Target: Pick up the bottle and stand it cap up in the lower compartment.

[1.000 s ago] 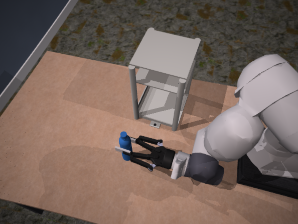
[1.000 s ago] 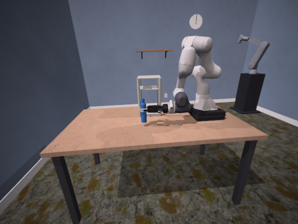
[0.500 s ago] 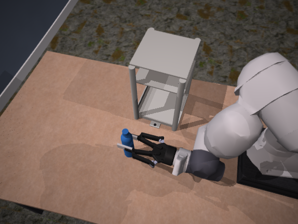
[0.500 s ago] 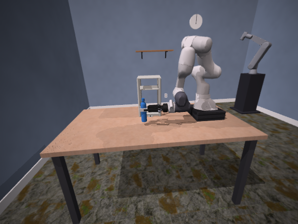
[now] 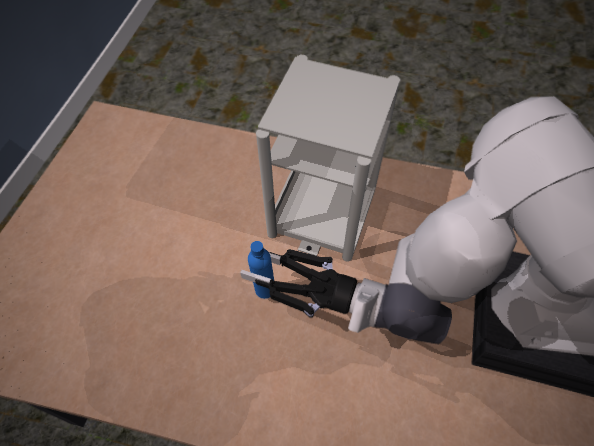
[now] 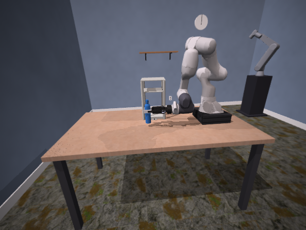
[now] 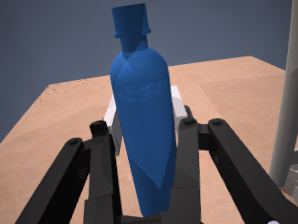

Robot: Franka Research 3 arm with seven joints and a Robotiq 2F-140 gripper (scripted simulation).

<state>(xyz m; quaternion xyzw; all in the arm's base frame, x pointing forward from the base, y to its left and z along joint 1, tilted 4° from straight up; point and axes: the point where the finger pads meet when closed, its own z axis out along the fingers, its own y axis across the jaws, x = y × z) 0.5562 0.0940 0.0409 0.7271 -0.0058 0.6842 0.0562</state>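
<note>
Right now my hand is 280 mm to the left of the grey shelving unit, 70 mm past it and 40 mm below it.
</note>
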